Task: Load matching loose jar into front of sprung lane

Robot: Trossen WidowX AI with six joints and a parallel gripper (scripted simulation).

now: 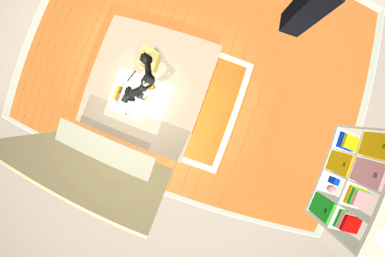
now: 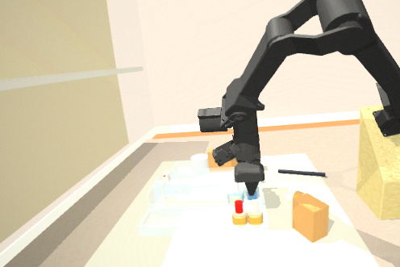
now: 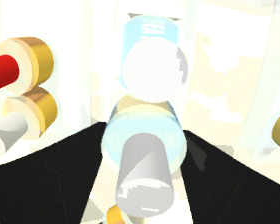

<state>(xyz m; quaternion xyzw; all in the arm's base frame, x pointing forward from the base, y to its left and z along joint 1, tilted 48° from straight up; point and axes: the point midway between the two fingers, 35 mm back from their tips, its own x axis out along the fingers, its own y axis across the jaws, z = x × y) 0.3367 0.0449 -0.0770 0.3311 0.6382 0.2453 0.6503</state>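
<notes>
Right now the clear sprung lane is 14 cm ahead of my gripper tip, 4 cm to the right of it and 2 cm below it. The rest, counted from my gripper tip: dark rod: 17 cm behind, 14 cm to the right, 3 cm below.
</notes>
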